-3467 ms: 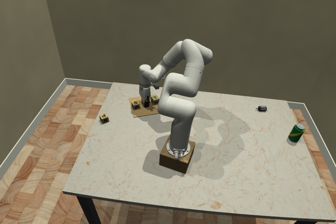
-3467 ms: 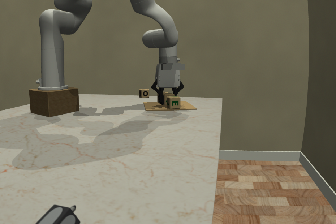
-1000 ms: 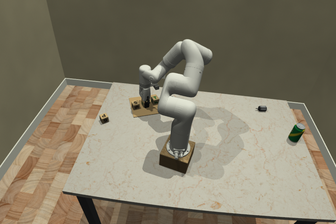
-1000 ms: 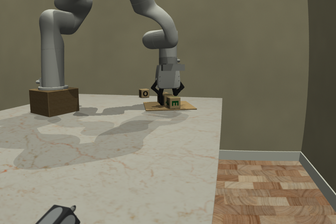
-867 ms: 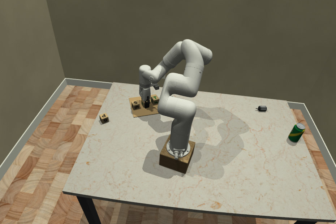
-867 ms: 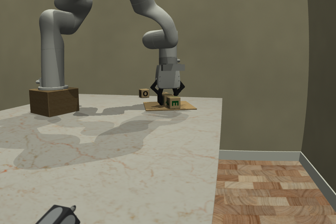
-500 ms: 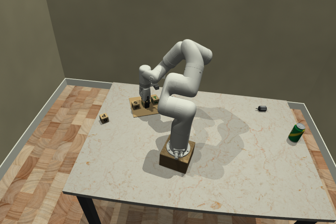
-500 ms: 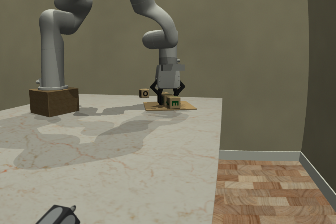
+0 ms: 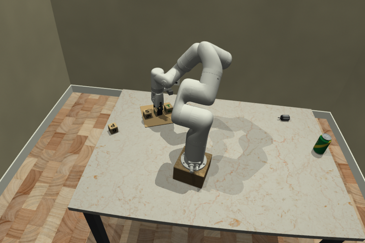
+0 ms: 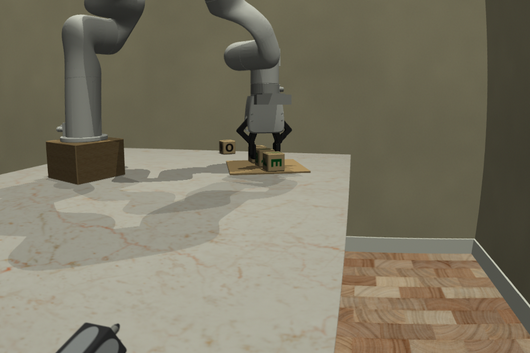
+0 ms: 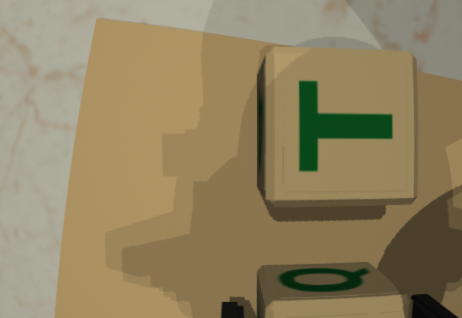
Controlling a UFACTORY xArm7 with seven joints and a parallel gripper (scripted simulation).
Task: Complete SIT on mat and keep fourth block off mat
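Right now the tan mat is 40 mm below my hand. Round my hand: T block: 30 mm ahead, 60 mm to the right, 10 mm below; black object: 20 mm ahead, 820 mm to the right, 20 mm below; green can: 240 mm behind, 960 mm to the right, 20 mm above.
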